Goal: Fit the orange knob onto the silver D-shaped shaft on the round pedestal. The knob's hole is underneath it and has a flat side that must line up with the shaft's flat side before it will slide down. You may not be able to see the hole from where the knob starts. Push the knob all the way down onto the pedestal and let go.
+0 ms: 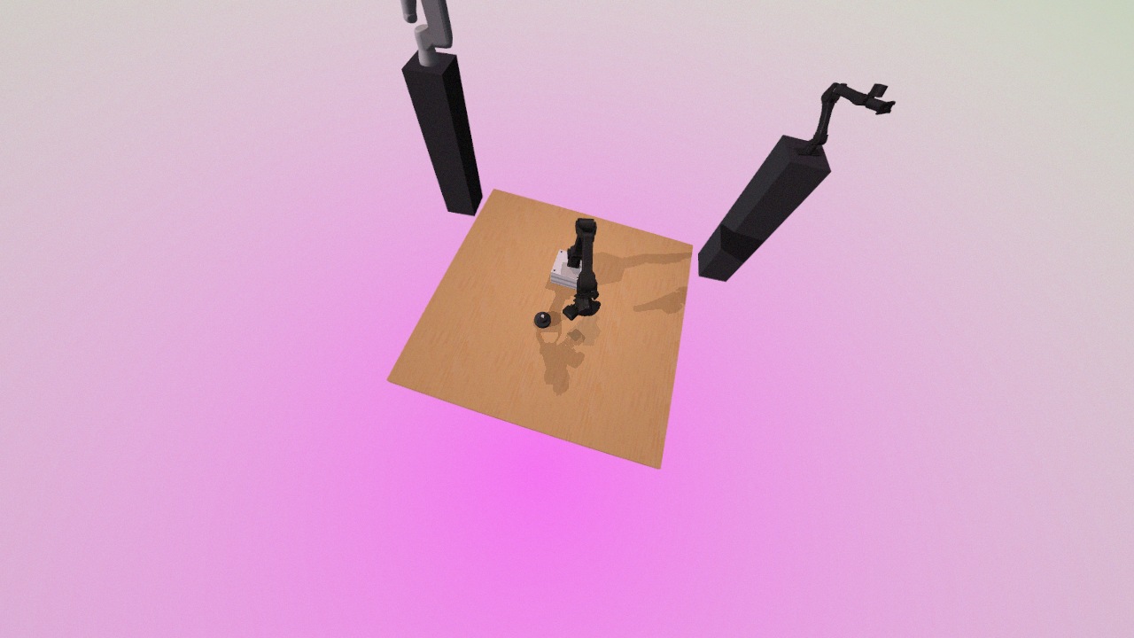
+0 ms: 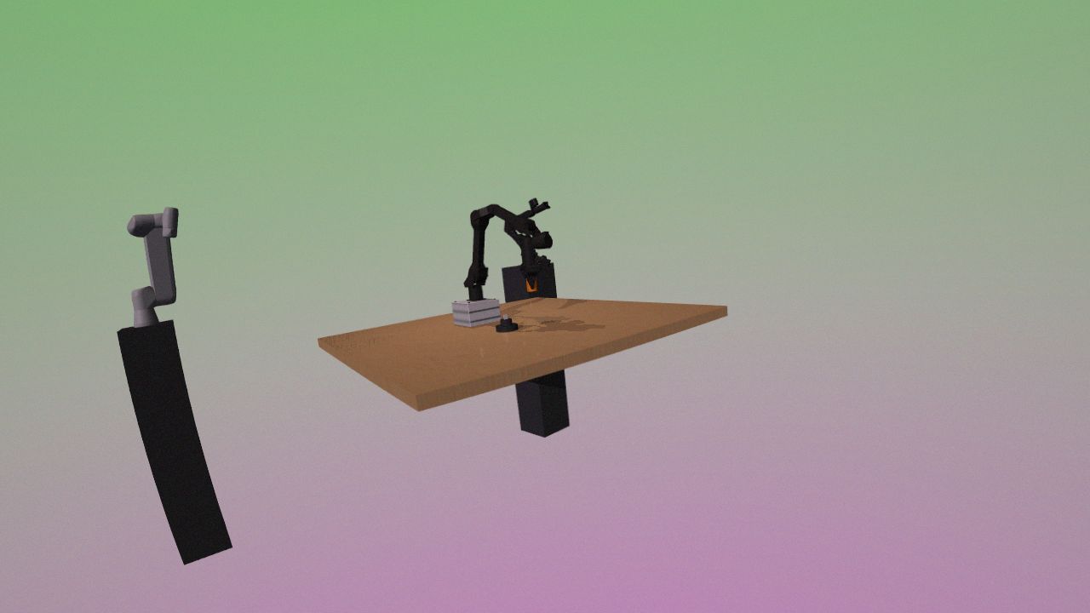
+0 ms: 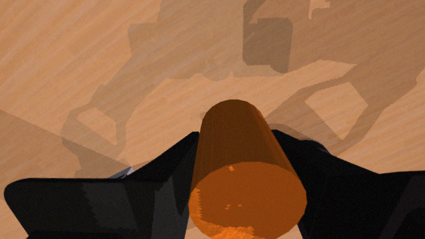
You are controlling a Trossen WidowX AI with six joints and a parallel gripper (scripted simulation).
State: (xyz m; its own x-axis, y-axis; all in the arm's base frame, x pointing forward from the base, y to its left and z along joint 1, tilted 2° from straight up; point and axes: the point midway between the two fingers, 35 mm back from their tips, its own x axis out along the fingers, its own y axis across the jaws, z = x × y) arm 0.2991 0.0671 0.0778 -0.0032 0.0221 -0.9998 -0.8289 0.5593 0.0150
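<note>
Right now my gripper tip is 17 cm to the left of the pedestal, 10 cm above it and 2 cm short of it. The rest, counted from my gripper tip: orange knob: 3 cm above.
</note>
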